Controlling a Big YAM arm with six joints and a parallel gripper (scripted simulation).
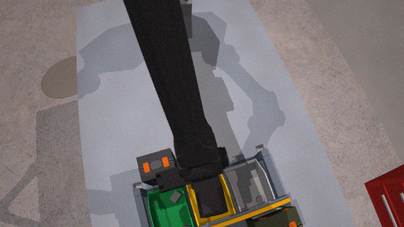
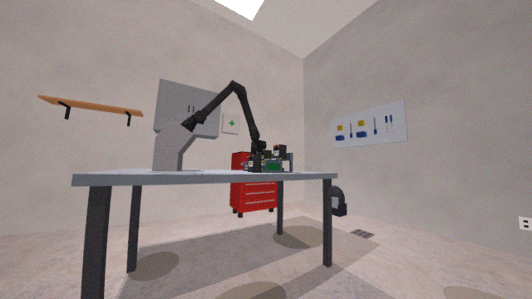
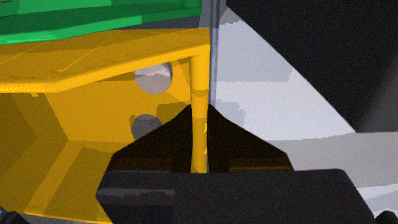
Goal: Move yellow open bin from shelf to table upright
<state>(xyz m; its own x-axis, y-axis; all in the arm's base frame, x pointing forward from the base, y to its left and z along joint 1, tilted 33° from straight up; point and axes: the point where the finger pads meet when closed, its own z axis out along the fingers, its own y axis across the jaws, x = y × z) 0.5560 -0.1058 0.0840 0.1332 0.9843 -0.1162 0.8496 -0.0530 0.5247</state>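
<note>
Now: the yellow bin 80 mm ahead of my hand, 10 mm to the right of it and 10 mm above it. From my hand the other things lie so: green bin 70 mm ahead, 120 mm to the right; then grey bin 100 mm ahead, 100 mm to the left.
</note>
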